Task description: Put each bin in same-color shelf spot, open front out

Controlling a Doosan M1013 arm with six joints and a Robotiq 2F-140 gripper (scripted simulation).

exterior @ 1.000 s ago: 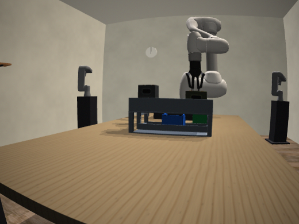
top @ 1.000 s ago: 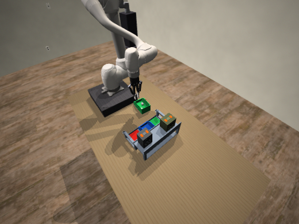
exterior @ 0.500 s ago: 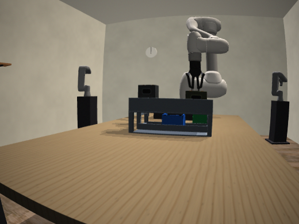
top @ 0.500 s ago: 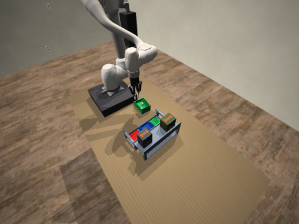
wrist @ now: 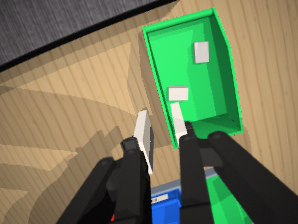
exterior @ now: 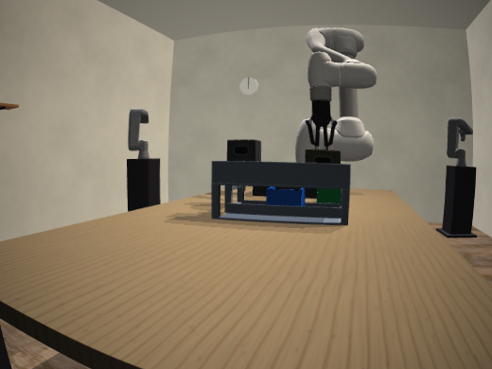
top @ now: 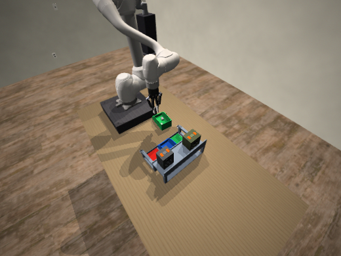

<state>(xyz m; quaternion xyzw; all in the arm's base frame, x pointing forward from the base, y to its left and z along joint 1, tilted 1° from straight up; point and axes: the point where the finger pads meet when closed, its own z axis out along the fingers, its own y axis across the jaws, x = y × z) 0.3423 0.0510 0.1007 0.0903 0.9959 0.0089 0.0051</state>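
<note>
Right now the green bin is 150 mm below my hand and 50 mm to the left of it. Round my hand: blue bin 280 mm ahead, 140 mm below, 110 mm to the right; then olive box 380 mm ahead, 40 mm below; then black box 360 mm ahead, 230 mm to the right, 30 mm below.
</note>
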